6 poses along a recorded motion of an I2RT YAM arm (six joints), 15 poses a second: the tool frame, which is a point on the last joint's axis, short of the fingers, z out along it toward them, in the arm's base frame.
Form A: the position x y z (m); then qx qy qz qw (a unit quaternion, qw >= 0).
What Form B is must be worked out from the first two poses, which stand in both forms.
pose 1, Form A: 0.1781, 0.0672, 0.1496, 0.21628, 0.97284, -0.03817, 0.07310
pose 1, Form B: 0.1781, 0.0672, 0.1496, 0.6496, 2.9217, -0.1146
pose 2, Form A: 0.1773, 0.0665, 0.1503, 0.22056, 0.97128, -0.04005, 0.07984
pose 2, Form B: 0.1773, 0.0665, 0.1503, 0.6598, 2.9054, -0.1198
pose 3, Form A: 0.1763, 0.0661, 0.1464, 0.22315, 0.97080, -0.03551, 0.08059
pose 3, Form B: 0.1763, 0.0661, 0.1464, 0.6672, 2.9027, -0.1062
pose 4, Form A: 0.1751, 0.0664, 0.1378, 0.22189, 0.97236, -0.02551, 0.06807
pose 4, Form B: 0.1751, 0.0664, 0.1378, 0.6684, 2.9291, -0.0768
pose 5, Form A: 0.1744, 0.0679, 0.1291, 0.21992, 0.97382, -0.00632, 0.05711
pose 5, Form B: 0.1744, 0.0679, 0.1291, 0.6669, 2.9529, -0.0192
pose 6, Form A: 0.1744, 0.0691, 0.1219, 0.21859, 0.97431, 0.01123, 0.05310
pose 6, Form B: 0.1744, 0.0691, 0.1219, 0.6644, 2.9615, 0.0341
